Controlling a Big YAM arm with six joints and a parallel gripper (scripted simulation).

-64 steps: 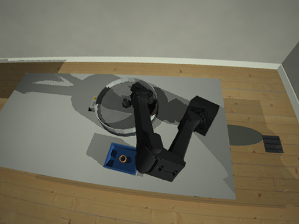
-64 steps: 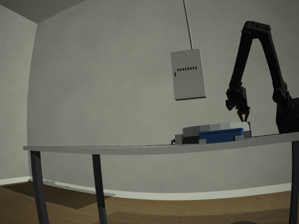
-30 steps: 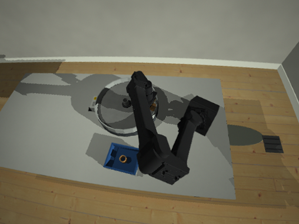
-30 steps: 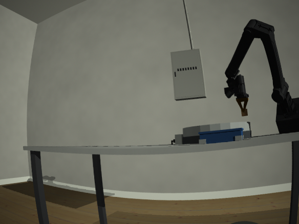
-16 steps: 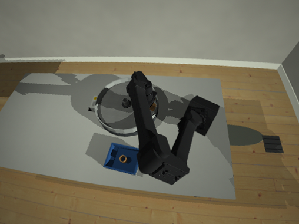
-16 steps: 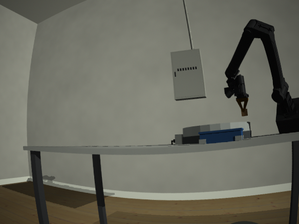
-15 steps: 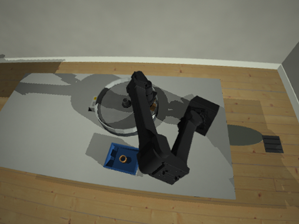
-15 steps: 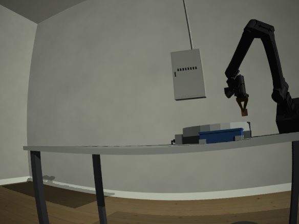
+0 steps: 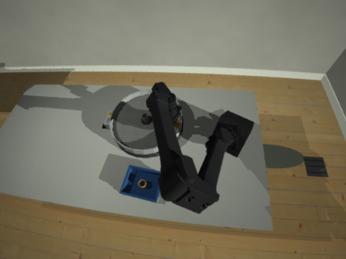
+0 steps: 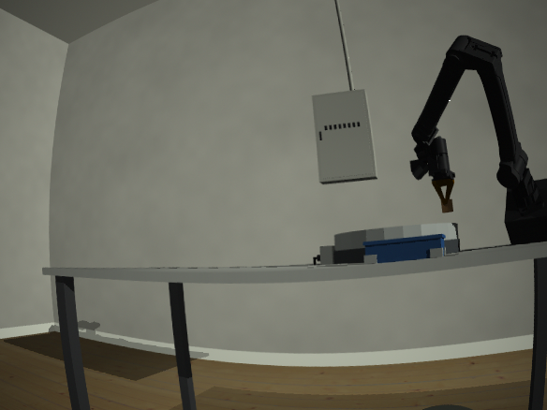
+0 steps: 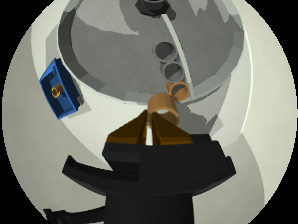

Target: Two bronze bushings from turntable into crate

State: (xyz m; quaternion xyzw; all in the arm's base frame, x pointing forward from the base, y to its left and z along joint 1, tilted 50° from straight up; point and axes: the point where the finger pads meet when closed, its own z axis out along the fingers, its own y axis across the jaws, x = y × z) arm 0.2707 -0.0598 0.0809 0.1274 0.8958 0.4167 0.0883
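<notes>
The blue crate is 310 mm to the left of my hand, 130 mm below it and 60 mm ahead of it. From my hand the other things lie so: round grey turntable 180 mm ahead, 110 mm below, 30 mm to the right.
</notes>
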